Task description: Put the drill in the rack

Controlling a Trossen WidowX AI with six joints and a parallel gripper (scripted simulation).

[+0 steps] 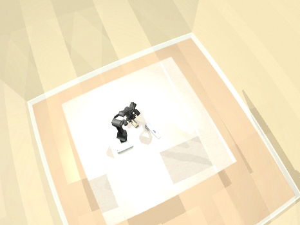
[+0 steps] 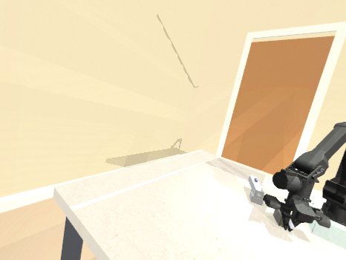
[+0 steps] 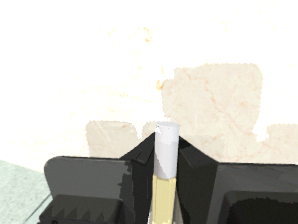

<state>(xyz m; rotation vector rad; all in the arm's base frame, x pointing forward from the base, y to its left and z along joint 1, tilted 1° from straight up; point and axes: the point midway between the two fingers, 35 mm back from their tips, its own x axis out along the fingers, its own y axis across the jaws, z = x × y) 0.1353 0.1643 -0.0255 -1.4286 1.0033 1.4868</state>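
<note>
My gripper tip is now 1 cm short of the drill, 4 cm to the left of it and 4 cm below it. From my gripper tip the other things lie so: grey rack 2 cm ahead, 5 cm to the right, 1 cm above; then blue key 15 cm ahead, 21 cm to the right, 5 cm above.
</note>
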